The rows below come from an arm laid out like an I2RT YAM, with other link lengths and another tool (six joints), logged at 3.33 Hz.
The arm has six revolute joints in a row. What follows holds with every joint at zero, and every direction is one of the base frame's. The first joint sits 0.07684 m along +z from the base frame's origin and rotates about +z. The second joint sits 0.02 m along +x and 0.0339 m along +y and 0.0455 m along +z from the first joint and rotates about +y. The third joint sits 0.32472 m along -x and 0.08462 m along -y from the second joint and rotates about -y. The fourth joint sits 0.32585 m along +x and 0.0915 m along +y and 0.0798 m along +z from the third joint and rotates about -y. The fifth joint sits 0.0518 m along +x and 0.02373 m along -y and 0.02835 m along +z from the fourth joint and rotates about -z. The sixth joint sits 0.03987 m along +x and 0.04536 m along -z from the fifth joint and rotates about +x. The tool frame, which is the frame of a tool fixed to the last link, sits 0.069 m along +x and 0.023 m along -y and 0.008 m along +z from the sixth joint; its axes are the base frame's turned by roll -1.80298, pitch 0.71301 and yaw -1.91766 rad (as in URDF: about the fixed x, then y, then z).
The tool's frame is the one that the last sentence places.
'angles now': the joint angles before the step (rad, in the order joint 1, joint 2, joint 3, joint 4, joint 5, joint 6). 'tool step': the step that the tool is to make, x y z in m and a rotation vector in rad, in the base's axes. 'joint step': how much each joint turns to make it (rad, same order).
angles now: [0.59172, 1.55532, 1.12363, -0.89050, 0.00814, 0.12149]
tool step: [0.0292, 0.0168, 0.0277, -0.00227, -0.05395, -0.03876]
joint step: [0.00605, 0.07389, 0.15234, -0.03604, 0.04289, 0.03464]
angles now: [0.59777, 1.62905, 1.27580, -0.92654, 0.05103, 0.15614]
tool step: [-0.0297, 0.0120, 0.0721, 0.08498, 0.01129, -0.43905]
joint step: [0.08758, -0.01387, 0.20475, -0.22468, 0.07940, 0.52827]
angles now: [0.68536, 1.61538, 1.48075, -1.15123, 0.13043, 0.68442]
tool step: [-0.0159, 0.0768, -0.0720, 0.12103, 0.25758, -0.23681]
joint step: [0.10512, 0.20315, 0.03822, 0.03857, -0.18426, 0.39036]
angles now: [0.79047, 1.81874, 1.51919, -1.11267, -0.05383, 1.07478]
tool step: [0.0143, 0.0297, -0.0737, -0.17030, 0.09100, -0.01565]
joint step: [0.03482, 0.22996, 0.07244, -0.02733, 0.05506, 0.04676]
